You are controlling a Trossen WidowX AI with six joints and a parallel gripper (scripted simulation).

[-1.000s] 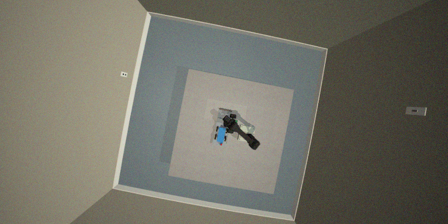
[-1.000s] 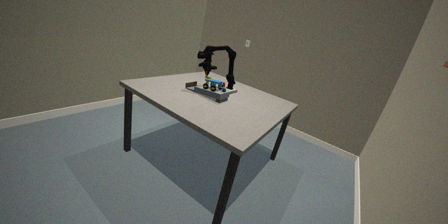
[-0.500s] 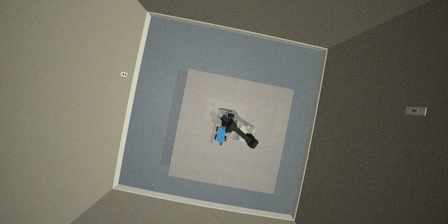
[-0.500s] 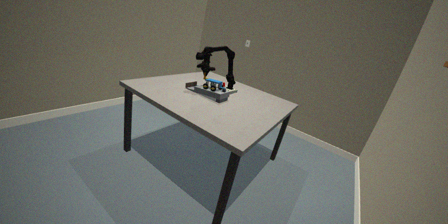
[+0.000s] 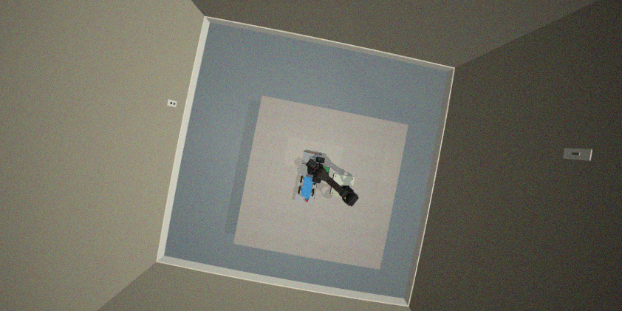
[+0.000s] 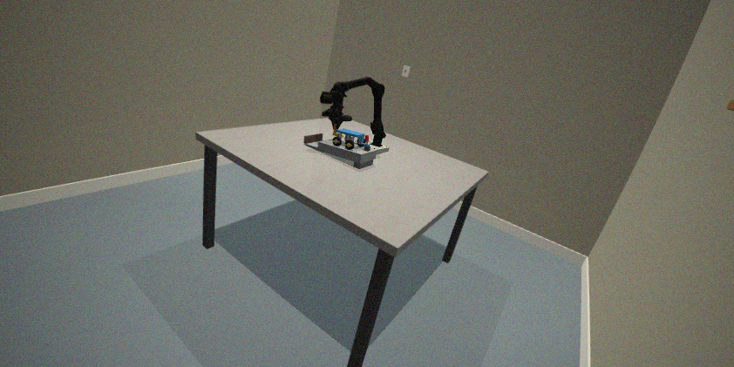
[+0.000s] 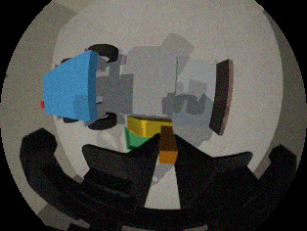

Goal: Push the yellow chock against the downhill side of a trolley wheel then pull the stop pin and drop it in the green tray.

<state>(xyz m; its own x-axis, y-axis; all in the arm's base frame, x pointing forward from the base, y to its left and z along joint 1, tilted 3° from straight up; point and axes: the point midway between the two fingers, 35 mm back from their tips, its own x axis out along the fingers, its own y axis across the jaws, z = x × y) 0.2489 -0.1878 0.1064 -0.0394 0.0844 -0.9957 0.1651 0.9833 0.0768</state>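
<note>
Now: the red-headed stop pin 240 mm to the left of my gripper tip, 80 mm ahead of it and 20 mm above it. From my gripper tip the other things lie so: green tray 120 mm below, 70 mm behind, 60 mm to the left; then brown stop block 120 mm to the right, 80 mm below, 40 mm ahead; then yellow chock 20 mm to the left, 10 mm below, 10 mm ahead.
</note>
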